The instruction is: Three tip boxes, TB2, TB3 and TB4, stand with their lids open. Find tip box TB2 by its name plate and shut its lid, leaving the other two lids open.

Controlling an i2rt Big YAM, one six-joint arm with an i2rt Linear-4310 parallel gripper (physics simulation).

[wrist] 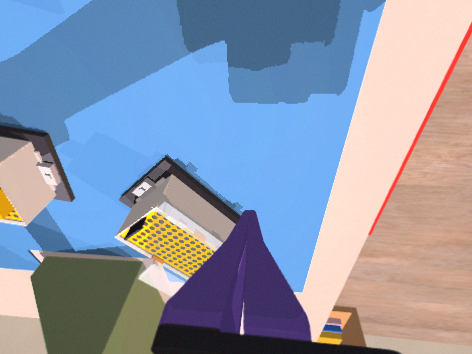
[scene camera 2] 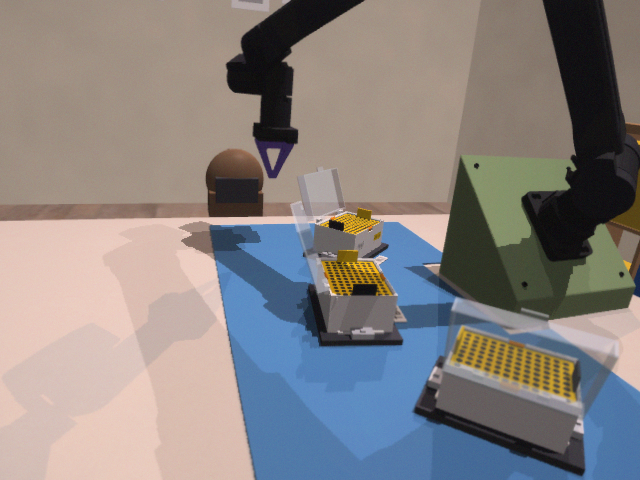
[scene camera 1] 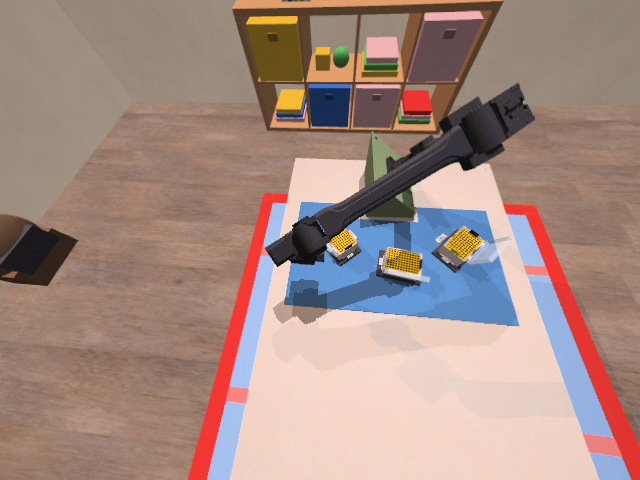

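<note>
The left tip box has yellow racks, and its clear lid stands open. The middle tip box also stands open; its clear lid leans up on the side away from the green block. The right tip box is open, its clear lid tilted back. No name plate is readable, so I cannot tell which box is TB2. My gripper is shut and empty, high above the mat near the left box. Its fingers are hidden in scene camera 1.
The boxes stand on a blue mat. A green wedge-shaped block bears the arm's base behind them. The arm passes above the left side of the table. A shelf unit stands beyond the table.
</note>
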